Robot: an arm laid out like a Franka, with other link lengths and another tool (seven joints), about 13 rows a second.
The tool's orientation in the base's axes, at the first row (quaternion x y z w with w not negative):
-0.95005, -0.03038, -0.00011, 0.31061
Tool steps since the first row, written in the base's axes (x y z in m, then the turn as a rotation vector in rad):
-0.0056, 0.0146, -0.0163, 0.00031, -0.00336, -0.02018
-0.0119, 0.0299, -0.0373, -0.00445, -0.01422, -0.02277
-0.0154, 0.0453, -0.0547, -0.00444, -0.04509, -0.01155
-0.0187, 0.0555, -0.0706, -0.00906, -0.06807, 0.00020
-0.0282, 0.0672, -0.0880, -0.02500, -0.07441, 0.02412
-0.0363, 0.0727, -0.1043, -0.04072, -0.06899, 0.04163
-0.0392, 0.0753, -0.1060, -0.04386, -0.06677, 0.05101
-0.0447, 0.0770, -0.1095, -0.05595, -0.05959, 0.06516
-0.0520, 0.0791, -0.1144, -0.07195, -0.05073, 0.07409
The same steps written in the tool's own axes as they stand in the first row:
-0.0051, -0.0025, 0.0219, -0.00027, 0.01463, 0.01430
-0.0109, -0.0027, 0.0480, -0.00570, 0.02463, 0.01007
-0.0138, -0.0051, 0.0712, -0.00725, 0.04287, -0.01721
-0.0168, -0.0041, 0.0901, -0.01296, 0.05417, -0.04017
-0.0260, -0.0038, 0.1112, -0.02878, 0.04423, -0.06292
-0.0340, 0.0009, 0.1278, -0.04383, 0.02863, -0.07355
-0.0368, -0.0003, 0.1307, -0.04666, 0.02112, -0.07976
-0.0423, 0.0000, 0.1347, -0.05804, 0.00629, -0.08671
-0.0495, 0.0008, 0.1400, -0.07333, -0.00704, -0.08839

